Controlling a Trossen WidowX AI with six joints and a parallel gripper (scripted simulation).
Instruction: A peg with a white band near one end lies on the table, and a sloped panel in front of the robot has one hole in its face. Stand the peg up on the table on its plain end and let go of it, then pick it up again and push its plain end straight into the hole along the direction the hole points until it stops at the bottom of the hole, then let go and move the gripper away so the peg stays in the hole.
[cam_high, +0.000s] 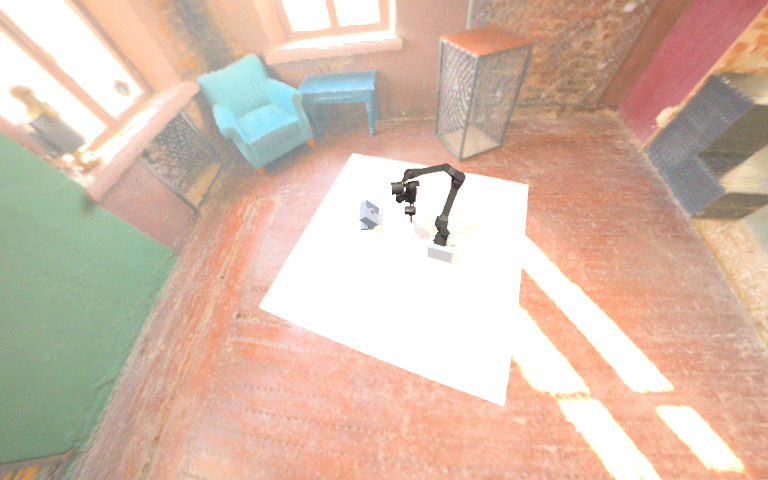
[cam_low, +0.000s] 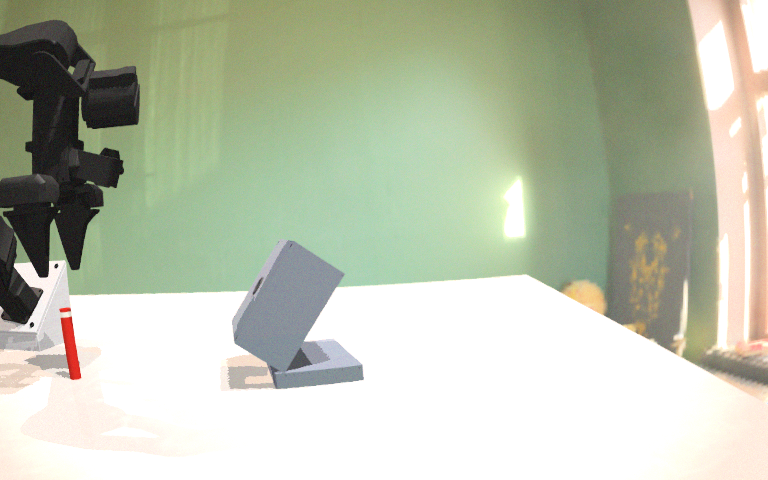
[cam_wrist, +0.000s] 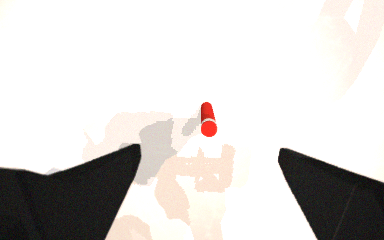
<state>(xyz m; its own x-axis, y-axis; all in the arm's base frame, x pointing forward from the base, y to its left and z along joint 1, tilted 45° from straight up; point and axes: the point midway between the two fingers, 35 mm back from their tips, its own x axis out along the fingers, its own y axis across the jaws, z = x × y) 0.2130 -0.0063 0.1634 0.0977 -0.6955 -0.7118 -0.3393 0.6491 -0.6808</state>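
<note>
The red peg lies 6 cm below my gripper tip. From my gripper tip the other things lie so: grey base plate: 26 cm ahead, 11 cm below, 10 cm to the left; grey sloped panel: 24 cm ahead, 9 cm to the left, 4 cm below.
</note>
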